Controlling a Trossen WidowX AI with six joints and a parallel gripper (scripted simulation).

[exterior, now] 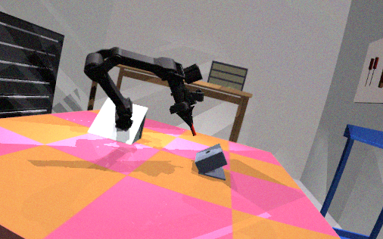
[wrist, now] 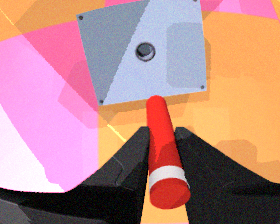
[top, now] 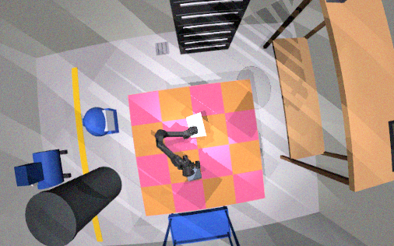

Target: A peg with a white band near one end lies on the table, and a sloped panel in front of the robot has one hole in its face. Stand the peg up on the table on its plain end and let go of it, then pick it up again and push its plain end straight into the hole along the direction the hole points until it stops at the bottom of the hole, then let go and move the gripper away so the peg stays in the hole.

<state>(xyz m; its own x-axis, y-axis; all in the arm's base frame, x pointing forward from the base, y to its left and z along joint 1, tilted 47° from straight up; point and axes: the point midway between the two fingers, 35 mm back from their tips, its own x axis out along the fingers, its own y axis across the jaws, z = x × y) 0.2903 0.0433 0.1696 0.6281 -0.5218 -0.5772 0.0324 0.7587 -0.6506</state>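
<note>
Right now my gripper tip is 110 mm short of the grey sloped panel, 110 mm above it and 10 mm to the right of it. Round my gripper tip: red peg: 10 mm behind, 10 mm above.
</note>
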